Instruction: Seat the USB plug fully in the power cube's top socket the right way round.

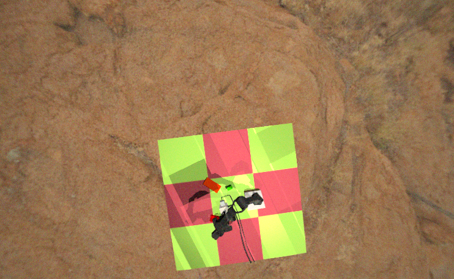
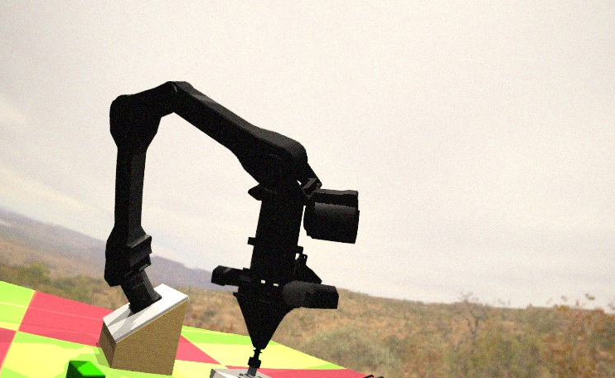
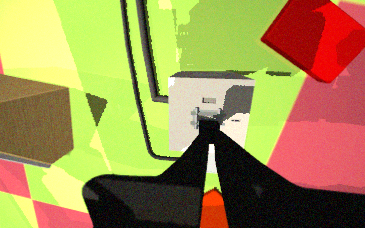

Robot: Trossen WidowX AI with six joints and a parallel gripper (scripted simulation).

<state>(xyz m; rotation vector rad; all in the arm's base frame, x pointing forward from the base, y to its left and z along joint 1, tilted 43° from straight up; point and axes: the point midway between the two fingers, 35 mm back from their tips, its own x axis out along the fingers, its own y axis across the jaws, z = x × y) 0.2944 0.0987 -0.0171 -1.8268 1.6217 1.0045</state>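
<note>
The black USB plug lies 20 mm below my gripper tip. The rest, counted from my gripper tip: orange block 100 mm ahead, 230 mm to the right, 110 mm below; then small green cube 60 mm behind, 200 mm to the right, 100 mm below; then red block 100 mm ahead, 100 mm to the left, 110 mm below.
</note>
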